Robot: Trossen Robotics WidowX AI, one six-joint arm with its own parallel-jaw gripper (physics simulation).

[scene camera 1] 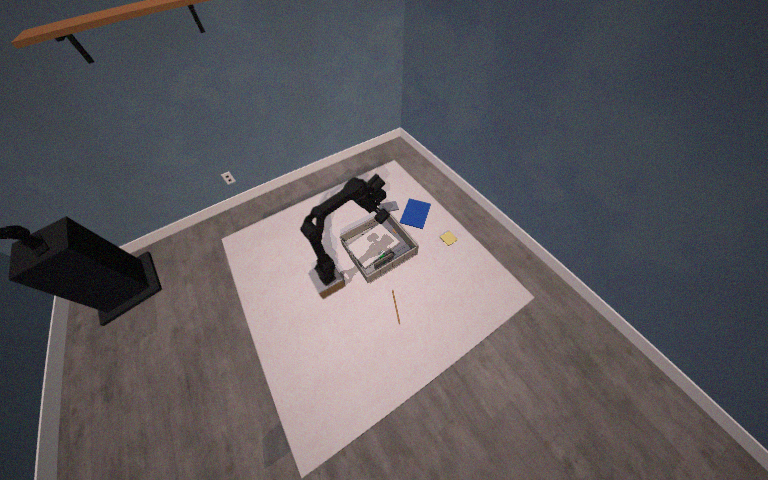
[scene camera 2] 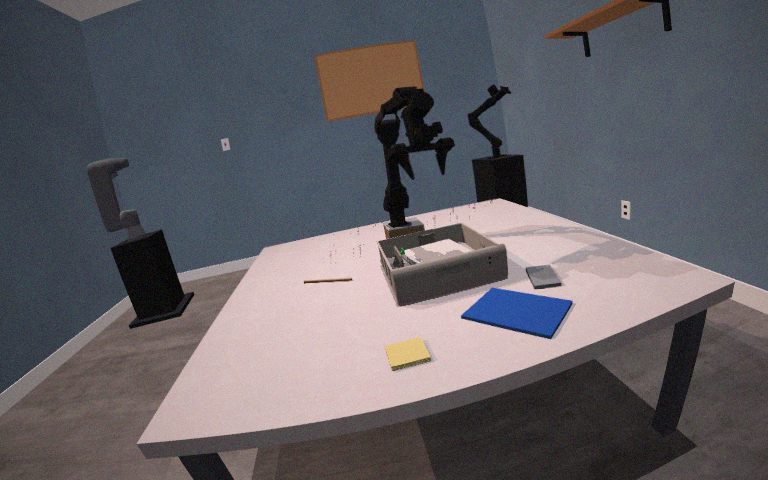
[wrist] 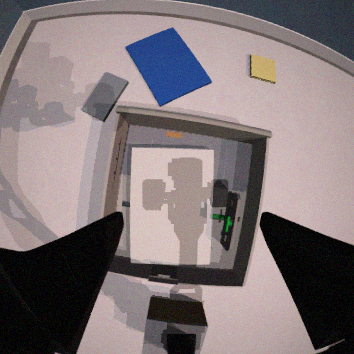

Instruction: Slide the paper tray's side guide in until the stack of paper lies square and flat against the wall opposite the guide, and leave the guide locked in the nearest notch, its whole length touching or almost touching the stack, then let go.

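Seen in the pictures: gripper, between the fingertips: (scene camera 1: 377,215) (scene camera 2: 428,176) (wrist: 192,219); arm's base, origin of its link: (scene camera 1: 327,278) (scene camera 2: 398,224) (wrist: 180,343).
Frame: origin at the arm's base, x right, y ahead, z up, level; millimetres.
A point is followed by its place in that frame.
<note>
The grey paper tray (scene camera 1: 393,268) @(x 153, y 314, z -69 mm) (scene camera 2: 453,278) @(x 25, y 500, z -44 mm) (wrist: 257,170) @(x 157, y 397, z -23 mm) stands on the table. The white paper stack (scene camera 1: 360,249) @(x -44, y 242, z -42 mm) (scene camera 2: 456,245) @(x -99, y 280, z -42 mm) (wrist: 146,230) @(x -75, y 268, z -42 mm) lies inside it, partly in the arm's shadow. In the wrist view a narrow gap shows between its left edge and the tray's left wall. The dark side guide (scene camera 1: 385,260) @(x 103, y 300, z -41 mm) (wrist: 232,205) @(x 102, y 324, z -24 mm) with a green tab stands right of the stack there, apart from it, looking slightly skewed; the green tab (scene camera 2: 402,250) @(x 87, y 297, z -5 mm) also shows in scene camera 2. My gripper (scene camera 2: 428,175) @(x -8, y 352, z 201 mm) (wrist: 192,219) @(x -8, y 352, z 201 mm) is open and empty, above the tray. Its fingertips are unclear in scene camera 1.
A grey block (scene camera 1: 389,206) @(x -192, y 592, z -73 mm) (scene camera 2: 543,276) @(x -190, y 597, z -73 mm) (wrist: 105,96) @(x -191, y 580, z -73 mm) and a blue book (scene camera 1: 415,213) @(x -38, y 677, z -75 mm) (scene camera 2: 518,312) @(x -32, y 697, z -75 mm) (wrist: 169,66) @(x -33, y 665, z -75 mm) lie beyond the tray in the wrist view. A yellow pad (scene camera 1: 448,237) @(x 222, y 691, z -73 mm) (scene camera 2: 407,353) @(x 227, y 699, z -73 mm) (wrist: 263,68) @(x 226, y 686, z -73 mm) lies further right. A pencil (scene camera 1: 395,307) @(x 323, y 174, z -76 mm) (scene camera 2: 327,280) @(x 320, y 182, z -77 mm) lies beside the tray.
</note>
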